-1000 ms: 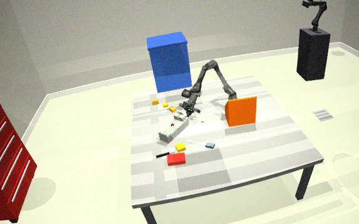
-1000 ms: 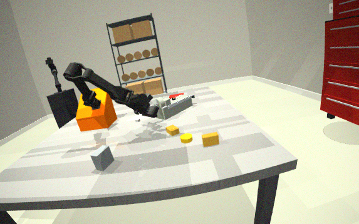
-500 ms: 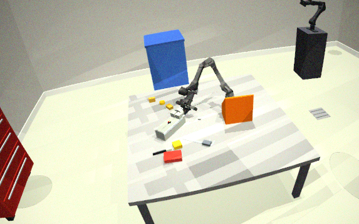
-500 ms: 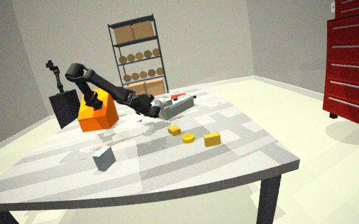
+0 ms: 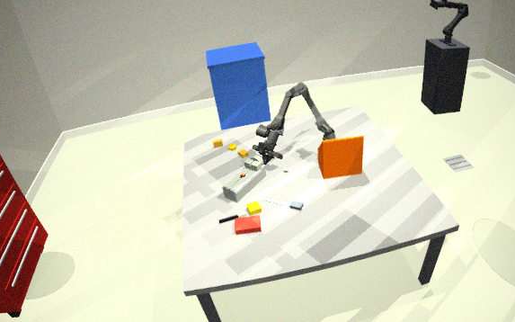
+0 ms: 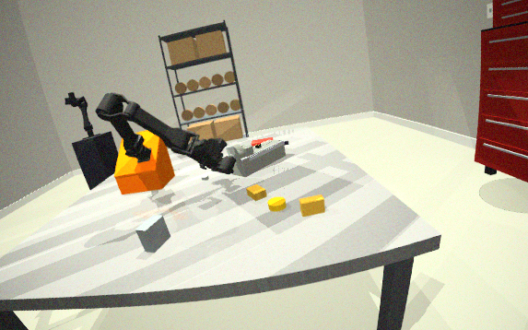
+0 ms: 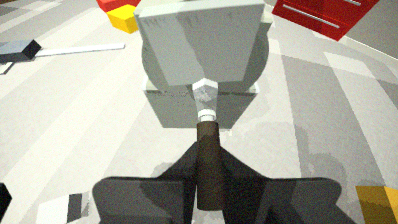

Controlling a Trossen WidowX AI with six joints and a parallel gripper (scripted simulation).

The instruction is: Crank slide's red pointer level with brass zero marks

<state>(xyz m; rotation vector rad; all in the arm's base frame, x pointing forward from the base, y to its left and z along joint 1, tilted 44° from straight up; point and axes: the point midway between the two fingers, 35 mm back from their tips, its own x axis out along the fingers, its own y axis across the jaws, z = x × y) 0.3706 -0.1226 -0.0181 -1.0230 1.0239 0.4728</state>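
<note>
My gripper tip is 3 cm below the dark brown crank handle, 1 cm to the left of it and 1 cm past it. The rest, counted from my gripper tip: yellow block 33 cm to the left, 7 cm ahead, 2 cm below; then grey cube 40 cm to the right, 15 cm behind; then red pointer 14 cm to the left, 11 cm ahead, 5 cm above.
</note>
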